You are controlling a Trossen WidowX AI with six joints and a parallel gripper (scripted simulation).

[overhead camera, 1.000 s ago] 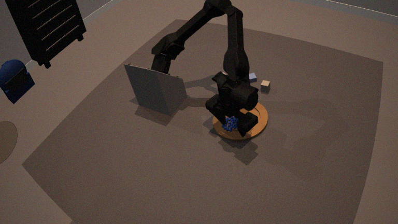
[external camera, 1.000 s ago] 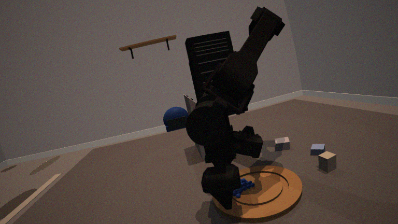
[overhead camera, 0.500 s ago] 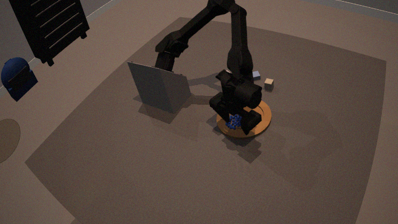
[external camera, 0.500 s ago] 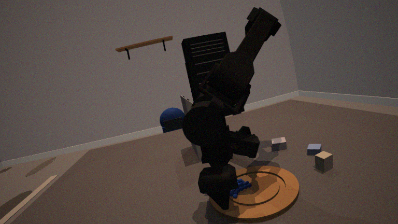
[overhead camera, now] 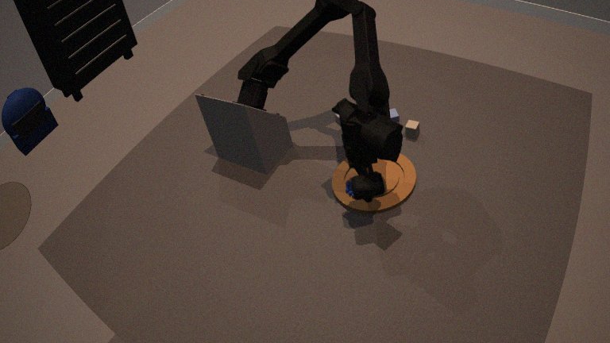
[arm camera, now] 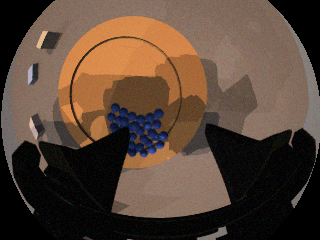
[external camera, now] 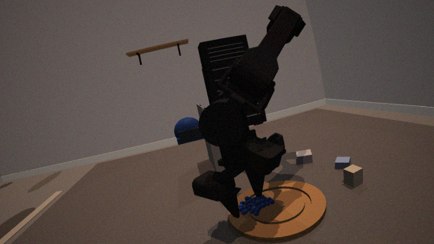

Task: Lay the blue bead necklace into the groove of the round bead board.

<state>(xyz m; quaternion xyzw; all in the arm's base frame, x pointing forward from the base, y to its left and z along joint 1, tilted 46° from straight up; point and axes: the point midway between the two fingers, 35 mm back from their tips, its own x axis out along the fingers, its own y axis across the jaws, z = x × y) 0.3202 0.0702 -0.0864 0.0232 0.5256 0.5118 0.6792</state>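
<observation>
Right now my gripper tip is 1 cm past the tan cube, 24 cm to the right of it and 2 cm above it. Also, from my gripper tip: white block (20 cm behind, 22 cm to the left, 2 cm below); then pale blue block (10 cm behind, 28 cm to the left, 3 cm below).
</observation>
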